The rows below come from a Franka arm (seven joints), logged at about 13 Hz.
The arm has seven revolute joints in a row. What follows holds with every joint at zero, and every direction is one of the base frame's. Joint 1 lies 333 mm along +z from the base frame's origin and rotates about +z. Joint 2 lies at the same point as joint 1 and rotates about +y. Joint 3 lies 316 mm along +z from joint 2 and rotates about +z. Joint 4 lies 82.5 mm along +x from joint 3 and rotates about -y. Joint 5 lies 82.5 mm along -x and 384 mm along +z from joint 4 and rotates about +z. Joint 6 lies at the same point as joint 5 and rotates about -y. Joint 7 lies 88 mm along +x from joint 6 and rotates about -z. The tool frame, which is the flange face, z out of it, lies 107 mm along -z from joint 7; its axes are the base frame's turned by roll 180, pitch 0 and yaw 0 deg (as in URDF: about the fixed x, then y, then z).
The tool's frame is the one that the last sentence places.
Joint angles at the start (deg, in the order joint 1, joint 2, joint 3, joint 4, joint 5, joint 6, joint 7): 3.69 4.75 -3.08 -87.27 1.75 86.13 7.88
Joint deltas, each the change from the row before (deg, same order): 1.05 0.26 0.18 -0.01 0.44 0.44 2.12; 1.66 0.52 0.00 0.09 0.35 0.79 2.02; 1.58 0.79 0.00 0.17 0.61 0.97 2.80; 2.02 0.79 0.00 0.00 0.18 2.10 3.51; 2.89 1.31 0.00 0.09 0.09 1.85 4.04; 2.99 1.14 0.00 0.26 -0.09 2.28 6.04
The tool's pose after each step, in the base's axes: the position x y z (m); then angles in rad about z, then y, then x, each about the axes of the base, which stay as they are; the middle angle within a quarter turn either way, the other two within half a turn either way. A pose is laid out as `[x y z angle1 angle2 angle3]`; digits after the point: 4 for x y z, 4 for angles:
[0.5732 0.0240 0.5926 0.1436 -0.1007 -3.1109]
[0.5762 0.0416 0.5892 0.1503 -0.0956 -3.1078]
[0.5803 0.0592 0.5839 0.1726 -0.0913 -3.1000]
[0.5853 0.0809 0.5788 0.1997 -0.0702 -3.0980]
[0.5895 0.1122 0.5685 0.2210 -0.0615 -3.0993]
[0.5919 0.1448 0.5620 0.2750 -0.0392 -3.0998]

